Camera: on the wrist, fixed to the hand. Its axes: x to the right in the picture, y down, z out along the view.
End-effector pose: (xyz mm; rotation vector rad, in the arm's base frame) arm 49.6 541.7 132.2 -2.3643 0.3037 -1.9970
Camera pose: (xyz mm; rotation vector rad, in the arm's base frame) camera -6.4 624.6 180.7 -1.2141 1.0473 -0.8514
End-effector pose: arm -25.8 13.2 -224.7 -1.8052 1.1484 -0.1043
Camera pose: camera 4.2 -44.8 -134.7 -0.2294 1.8116 0.6678
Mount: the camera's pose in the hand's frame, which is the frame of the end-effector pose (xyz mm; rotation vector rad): 24.4 -81.4 -71.7 0.4551 -0.2465 1.5272
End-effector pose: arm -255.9 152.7 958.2 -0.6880 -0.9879 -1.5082
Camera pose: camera -332.6 77.9 928.3 -0.9392 -0.6003 0.1321
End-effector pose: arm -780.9 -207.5 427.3 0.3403 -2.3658 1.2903
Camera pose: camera -751.8 -191.3 533.4 1.0749 1.6052 -1.6689
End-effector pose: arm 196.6 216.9 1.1 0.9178 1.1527 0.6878
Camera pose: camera 134.7 216.6 -91.2 2.2170 0.1724 1.4577
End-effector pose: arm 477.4 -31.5 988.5 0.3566 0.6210 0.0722
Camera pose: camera 452.3 -81.7 892.5 1.2017 -0.0115 1.3397
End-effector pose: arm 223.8 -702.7 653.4 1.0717 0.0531 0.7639
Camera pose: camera 257.6 -653.7 559.5 1.5652 -0.9424 2.0236
